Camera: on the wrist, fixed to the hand. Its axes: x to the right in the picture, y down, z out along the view.
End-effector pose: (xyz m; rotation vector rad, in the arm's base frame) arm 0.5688 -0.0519 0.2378 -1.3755 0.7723 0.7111
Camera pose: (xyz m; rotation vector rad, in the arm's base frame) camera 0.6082 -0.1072 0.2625 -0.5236 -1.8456 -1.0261
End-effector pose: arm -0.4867 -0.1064 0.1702 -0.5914 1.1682 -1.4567
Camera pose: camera -0.5541 -0.0973 0.1945 1.6602 1.0876 1.2647
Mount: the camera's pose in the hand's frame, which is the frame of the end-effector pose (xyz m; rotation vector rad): 0.0026 -0.0503 -0.0518 0.1519 -0.9950 -2.8824
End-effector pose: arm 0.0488 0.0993 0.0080 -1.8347 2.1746 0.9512
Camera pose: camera 0.1095 0.0662 0.0290 -1.4158 -1.2941 0.2584
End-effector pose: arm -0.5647 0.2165 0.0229 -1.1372 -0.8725 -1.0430
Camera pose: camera -0.6105 0.1609 0.0283 -0.5334 1.7260 1.0531
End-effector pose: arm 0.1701 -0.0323 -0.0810 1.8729 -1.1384 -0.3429
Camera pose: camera 0.2323 0.0030 -0.0915 -1.1794 -1.4368 1.7257
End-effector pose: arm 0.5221 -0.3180 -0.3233 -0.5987 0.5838 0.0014
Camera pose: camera 0.5058 -0.3878 -0.3327 -0.6748 -1.6084 -2.2475
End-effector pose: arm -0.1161 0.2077 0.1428 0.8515 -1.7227 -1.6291
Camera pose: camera -0.0744 0.1726 0.0954 -0.9520 -0.3103 0.8347
